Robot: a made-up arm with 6 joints.
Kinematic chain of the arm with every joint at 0, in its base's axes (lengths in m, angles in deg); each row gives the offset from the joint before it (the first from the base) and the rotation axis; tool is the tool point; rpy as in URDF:
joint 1: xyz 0 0 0.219 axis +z
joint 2: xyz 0 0 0 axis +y
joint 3: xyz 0.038 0 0.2 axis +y
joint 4: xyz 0.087 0 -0.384 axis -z
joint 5: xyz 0 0 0 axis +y
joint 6: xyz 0.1 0 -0.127 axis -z
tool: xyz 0 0 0 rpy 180 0 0
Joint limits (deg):
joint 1: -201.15..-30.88
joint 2: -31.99..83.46
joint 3: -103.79..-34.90
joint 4: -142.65..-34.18
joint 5: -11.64..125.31
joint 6: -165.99..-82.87
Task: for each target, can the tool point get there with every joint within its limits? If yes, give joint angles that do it. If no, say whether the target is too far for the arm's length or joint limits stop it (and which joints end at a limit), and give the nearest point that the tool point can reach.
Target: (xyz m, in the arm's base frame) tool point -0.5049 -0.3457 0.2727
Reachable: yes | joints -151.16 12.87 -74.94 -54.23 11.33 -99.47
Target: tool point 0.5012 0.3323 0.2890
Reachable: no: joint limits stop it (at a limit: joint 1, joint 2, joint 3, joint 5) | nearest point 0.4093 -0.1019 0.2834 | short by 0.444 m
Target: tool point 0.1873 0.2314 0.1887
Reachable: no: joint limits stop it (at a limit: joint 2, joint 3, joint 4, joint 5) | nearest point 0.0955 0.1180 -0.0206 | short by 0.255 m
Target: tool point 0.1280 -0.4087 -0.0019
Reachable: yes | joints -55.11 24.99 -43.77 -115.98 100.66 -118.19
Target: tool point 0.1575 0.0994 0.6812
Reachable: no: joint limits stop it (at a limit: joint 1, joint 2, joint 3, joint 5) | nearest point 0.2434 -0.0018 0.8141 | short by 0.188 m
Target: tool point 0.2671 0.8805 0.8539
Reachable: no: too far | nearest point -0.0563 0.1934 0.7653 | short by 0.765 m
